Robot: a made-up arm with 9 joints. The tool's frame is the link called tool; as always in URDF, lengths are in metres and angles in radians.
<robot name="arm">
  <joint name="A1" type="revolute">
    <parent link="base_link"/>
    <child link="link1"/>
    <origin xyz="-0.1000 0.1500 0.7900" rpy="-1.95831 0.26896 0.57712"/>
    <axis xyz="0 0 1"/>
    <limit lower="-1.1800" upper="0.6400" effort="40" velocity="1.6"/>
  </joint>
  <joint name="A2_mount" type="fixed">
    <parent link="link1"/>
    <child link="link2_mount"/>
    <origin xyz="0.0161 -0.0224 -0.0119"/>
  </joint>
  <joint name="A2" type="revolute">
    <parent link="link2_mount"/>
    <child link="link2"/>
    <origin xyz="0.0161 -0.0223 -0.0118" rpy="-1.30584 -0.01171 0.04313"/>
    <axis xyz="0 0 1"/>
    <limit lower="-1.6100" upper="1.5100" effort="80" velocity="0.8"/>
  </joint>
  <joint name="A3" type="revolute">
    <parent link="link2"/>
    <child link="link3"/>
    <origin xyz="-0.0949 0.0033 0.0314" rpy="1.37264 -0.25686 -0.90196"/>
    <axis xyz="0 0 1"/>
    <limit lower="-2.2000" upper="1.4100" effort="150" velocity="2.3"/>
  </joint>
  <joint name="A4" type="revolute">
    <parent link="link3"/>
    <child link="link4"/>
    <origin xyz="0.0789 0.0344 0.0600" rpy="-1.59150 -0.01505 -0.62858"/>
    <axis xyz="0 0 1"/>
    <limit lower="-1.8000" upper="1.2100" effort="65" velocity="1.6"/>
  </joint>
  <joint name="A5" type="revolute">
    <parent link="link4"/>
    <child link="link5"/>
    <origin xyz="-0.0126 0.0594 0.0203" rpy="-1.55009 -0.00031 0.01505"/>
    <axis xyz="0 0 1"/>
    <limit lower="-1.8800" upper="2.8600" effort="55" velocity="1.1"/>
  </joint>
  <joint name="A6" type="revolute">
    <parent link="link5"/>
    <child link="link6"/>
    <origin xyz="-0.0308 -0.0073 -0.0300" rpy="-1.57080 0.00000 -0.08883"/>
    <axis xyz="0 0 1"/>
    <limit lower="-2.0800" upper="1.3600" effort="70" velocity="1.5"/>
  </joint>
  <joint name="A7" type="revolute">
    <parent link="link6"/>
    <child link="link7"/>
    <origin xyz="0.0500 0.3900 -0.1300" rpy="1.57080 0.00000 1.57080"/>
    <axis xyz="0 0 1"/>
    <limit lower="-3.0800" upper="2.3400" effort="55" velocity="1.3"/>
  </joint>
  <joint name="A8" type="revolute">
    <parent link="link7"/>
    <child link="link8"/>
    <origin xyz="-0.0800 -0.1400 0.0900" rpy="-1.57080 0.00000 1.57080"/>
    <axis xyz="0 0 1"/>
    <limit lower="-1.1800" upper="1.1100" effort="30" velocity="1.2"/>
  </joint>
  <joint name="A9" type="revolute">
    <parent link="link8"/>
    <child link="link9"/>
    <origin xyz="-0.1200 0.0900 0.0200" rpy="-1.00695 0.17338 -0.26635"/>
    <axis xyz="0 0 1"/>
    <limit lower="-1.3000" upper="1.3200" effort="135" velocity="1.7"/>
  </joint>
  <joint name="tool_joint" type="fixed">
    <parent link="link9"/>
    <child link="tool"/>
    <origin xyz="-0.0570 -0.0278 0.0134" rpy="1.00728 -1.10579 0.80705"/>
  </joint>
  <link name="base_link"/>
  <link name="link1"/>
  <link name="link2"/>
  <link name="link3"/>
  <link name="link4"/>
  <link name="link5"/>
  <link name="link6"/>
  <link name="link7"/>
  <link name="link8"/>
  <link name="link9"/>
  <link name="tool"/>
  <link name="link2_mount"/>
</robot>
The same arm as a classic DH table. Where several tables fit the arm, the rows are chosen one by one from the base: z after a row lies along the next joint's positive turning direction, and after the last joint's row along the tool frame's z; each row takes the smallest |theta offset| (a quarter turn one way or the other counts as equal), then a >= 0, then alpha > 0; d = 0 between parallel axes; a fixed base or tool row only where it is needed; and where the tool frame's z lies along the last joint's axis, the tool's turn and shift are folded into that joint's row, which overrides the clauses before.
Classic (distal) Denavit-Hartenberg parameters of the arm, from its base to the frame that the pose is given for. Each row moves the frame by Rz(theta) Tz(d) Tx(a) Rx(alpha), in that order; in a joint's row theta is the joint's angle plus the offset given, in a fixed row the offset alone. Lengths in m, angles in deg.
base (fixed): d 0.8602; theta0 39.26; a 0.0175; alpha -111.36
A1: d 0.1815; theta0 19.23; a 0.0301; alpha -74.82
A2: d -0.0310; theta0 -55.29; a -0.0577; alpha 79.02
A3: d 0.1384; theta0 -21.04; a 0.0436; alpha -91.19
A4: d 0.0933; theta0 0.00; a -0.0117; alpha -88.81
A5: d 0.0296; theta0 -5.11; a -0.0300; alpha -90.00
A6: d -0.1400; theta0 90.00; a 0.3900; alpha 90.00
A7: d 0.1400; theta0 -90.00; a 0.1400; alpha 90.00
A8: d 0.0754; theta0 -21.49; a 0.1446; alpha 58.24
A9: d 0.0577; theta0 28.49; a 0.0626; alpha -76.14
tool (fixed): d 0.0105; theta0 -112.98; a 0.0000; alpha 0.00
Joint limits (deg, base to tool): -67.61..36.67 -92.25..86.52 -126.05..80.79 -103.13..69.33 -107.72..163.87 -119.18..77.92 -176.47..134.07 -67.61..63.60 -74.48..75.63

